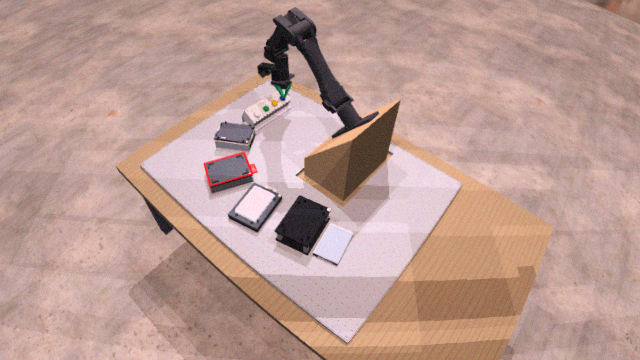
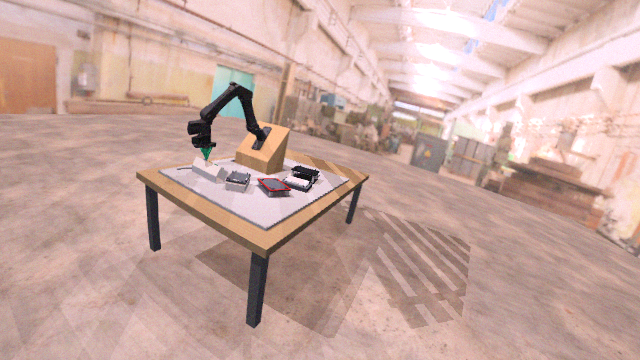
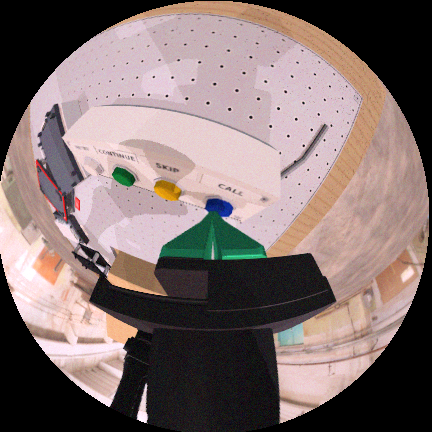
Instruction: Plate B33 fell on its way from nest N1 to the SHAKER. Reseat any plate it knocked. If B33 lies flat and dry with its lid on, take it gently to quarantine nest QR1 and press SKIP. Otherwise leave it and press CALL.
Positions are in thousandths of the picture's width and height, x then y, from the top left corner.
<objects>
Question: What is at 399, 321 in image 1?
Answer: A white button box.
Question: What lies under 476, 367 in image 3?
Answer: A white button box.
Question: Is my gripper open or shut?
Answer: Shut.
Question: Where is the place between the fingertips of my gripper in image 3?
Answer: At 492, 501
</objects>
